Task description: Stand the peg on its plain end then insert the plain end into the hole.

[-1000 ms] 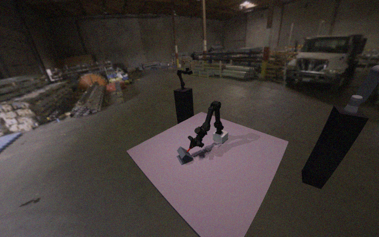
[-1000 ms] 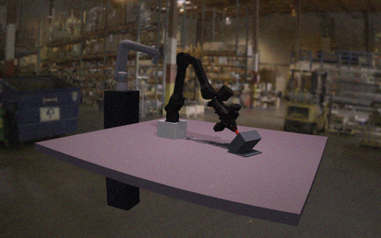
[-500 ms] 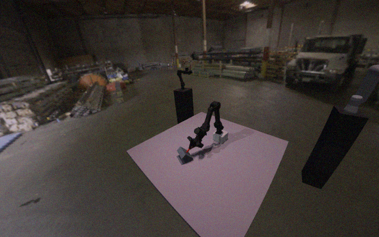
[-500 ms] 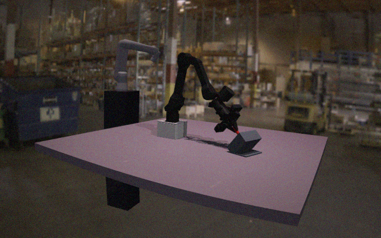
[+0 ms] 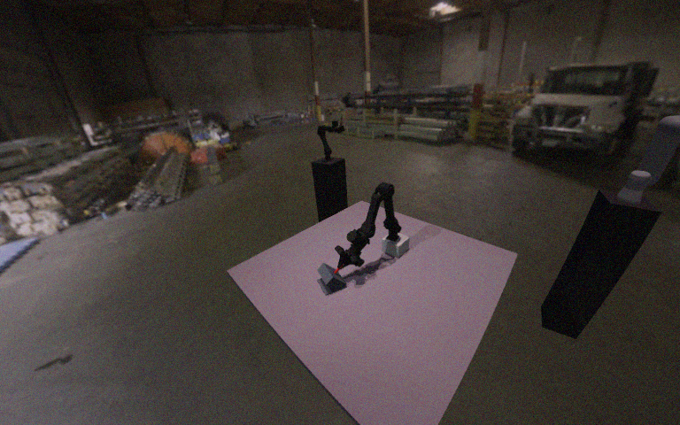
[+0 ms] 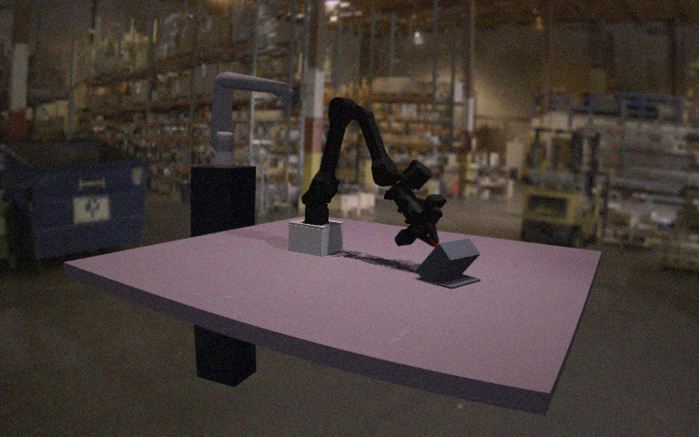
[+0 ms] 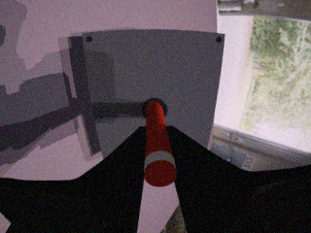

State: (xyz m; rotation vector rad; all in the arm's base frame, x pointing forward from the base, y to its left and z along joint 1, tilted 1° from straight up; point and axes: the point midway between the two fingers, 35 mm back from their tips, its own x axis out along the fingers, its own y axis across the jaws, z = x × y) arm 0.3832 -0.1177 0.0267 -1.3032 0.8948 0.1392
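The sloped panel is 4 cm ahead of my gripper tip, 2 cm to the right of it and 4 cm below it. Also, from my gripper tip: red peg (1 cm behind, 1 cm to the left, 1 cm above).
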